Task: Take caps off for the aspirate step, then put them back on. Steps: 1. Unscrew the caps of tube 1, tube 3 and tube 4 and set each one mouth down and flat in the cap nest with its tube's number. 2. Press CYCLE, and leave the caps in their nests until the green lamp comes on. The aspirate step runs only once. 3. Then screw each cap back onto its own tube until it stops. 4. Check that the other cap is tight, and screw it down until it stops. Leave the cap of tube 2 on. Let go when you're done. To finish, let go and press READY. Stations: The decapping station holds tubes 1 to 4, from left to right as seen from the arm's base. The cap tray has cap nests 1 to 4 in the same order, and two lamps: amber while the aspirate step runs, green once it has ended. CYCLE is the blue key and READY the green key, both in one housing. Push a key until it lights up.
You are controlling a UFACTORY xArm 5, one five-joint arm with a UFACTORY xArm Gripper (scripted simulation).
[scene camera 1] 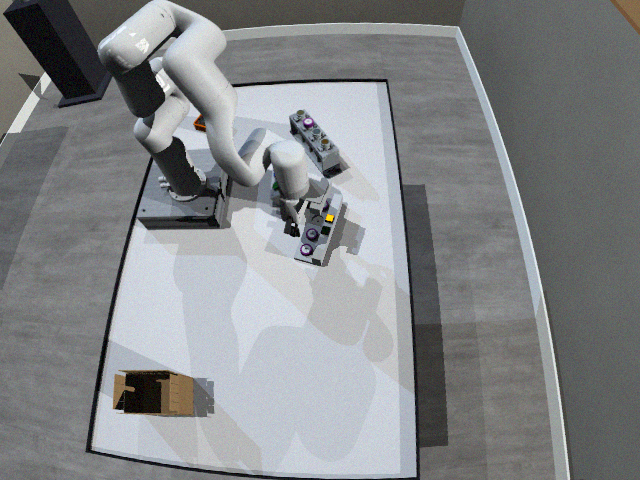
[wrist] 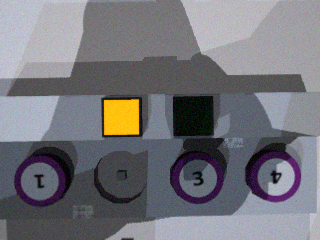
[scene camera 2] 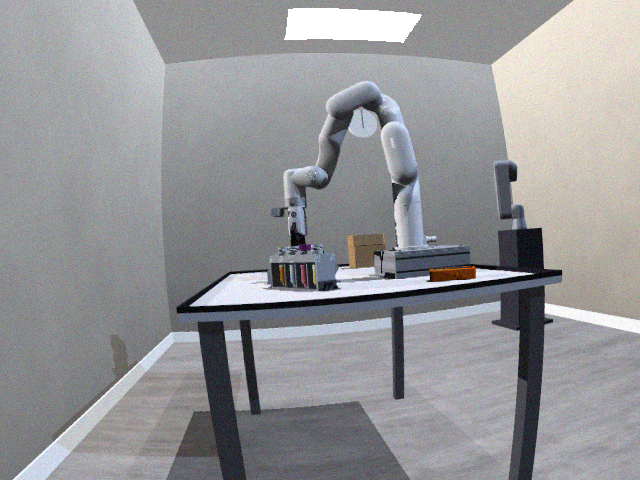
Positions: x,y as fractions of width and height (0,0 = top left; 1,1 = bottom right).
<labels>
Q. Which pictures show the cardboard box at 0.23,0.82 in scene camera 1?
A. Scene camera 1 and scene camera 2 only.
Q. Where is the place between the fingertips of my gripper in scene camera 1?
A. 0.47,0.46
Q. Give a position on a cardboard box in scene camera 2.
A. At 0.56,0.52
</labels>
